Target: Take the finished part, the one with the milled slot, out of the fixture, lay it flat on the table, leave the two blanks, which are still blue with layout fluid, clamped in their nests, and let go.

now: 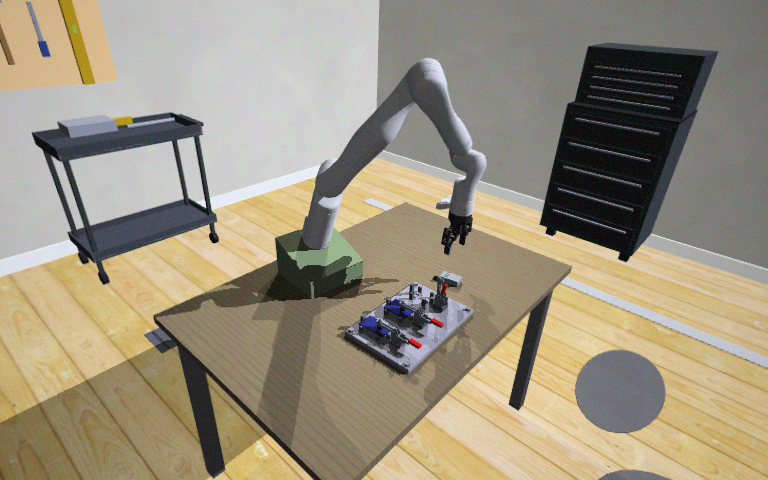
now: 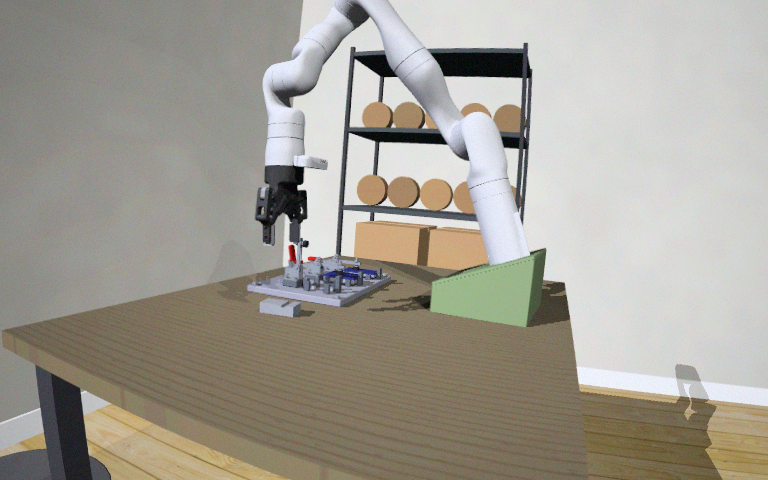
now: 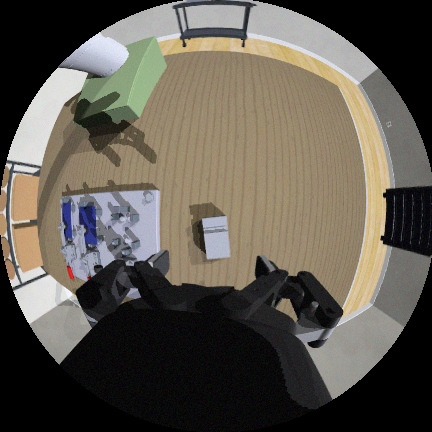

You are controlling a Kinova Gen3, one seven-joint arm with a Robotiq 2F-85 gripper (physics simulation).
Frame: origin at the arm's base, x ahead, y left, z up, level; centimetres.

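Seen in the pictures: gripper, fingertip midpoint: (image 1: 454, 249) (image 2: 282, 243) (image 3: 211, 262); arm's base, origin of the base link: (image 1: 316, 239) (image 2: 509, 259) (image 3: 113, 62).
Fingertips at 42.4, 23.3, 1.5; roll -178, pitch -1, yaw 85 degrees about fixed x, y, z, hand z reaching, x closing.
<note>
Pixels of each thing's top centre, then the offset from my fingertips to it, as dx, dy, dz. Level surfaces: height alone.
- finished part, middle of its top: (image 3: 215, 237) (image 2: 280, 302) (image 1: 450, 276) -0.2, +0.3, -11.4
- table, its level: dz -13.4
- third clamp's red handle, middle of its top: (image 2: 291, 244) (image 1: 445, 284) +6.5, -17.2, -2.4
The finished part (image 1: 451, 279) (image 2: 279, 307) (image 3: 216, 242), a light grey block with a slot across its top, lies flat on the table (image 1: 317, 407) (image 2: 396, 384) (image 3: 275, 125), beside and apart from the fixture plate (image 1: 453, 322) (image 2: 294, 296) (image 3: 150, 215). My gripper (image 1: 455, 246) (image 2: 282, 242) (image 3: 211, 262) is open and empty, above the part's level and clear of it. Two blue blanks sit in their nests under clamps: one blank (image 1: 397, 308) (image 3: 88, 225) in the middle nest, the other blank (image 1: 372, 325) (image 3: 67, 220) in the far nest from the part. The third nest is empty.
The third clamp's red handle (image 1: 444, 289) (image 2: 291, 253) stands up at the plate's end nearest the part. The green robot base (image 1: 345, 257) (image 2: 487, 294) (image 3: 145, 75) stands on the table. A tool chest (image 1: 614, 164) and a cart (image 1: 141, 226) stand away from the table.
</note>
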